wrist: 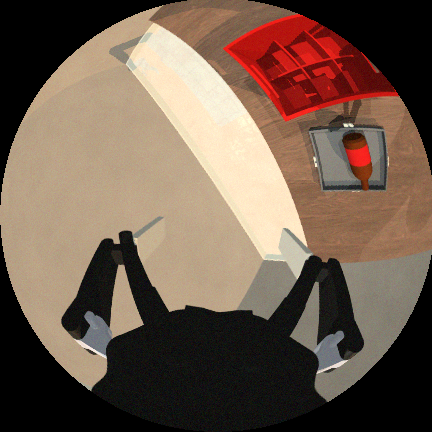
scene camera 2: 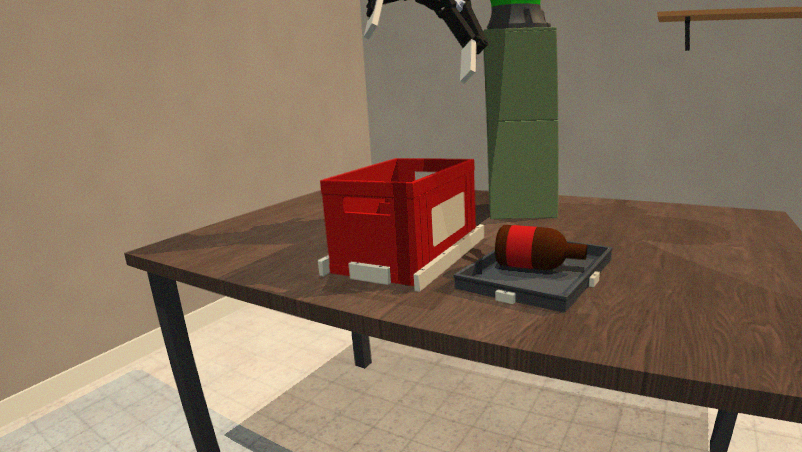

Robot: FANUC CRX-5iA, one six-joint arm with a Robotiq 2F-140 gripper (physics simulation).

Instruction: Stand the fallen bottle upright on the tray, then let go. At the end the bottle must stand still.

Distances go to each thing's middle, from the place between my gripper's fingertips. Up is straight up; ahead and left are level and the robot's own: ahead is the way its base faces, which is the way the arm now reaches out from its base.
Labels:
Right now my hand is 280 mm above the red crate (scene camera 2: 380, 215), 190 mm past it and 180 mm to the left of it. Also, from my hand: dark grey tray (scene camera 2: 557, 289) 350 mm below, 200 mm behind, 90 mm to the left; brown bottle (scene camera 2: 541, 248) 320 mm below, 210 mm behind, 90 mm to the left.

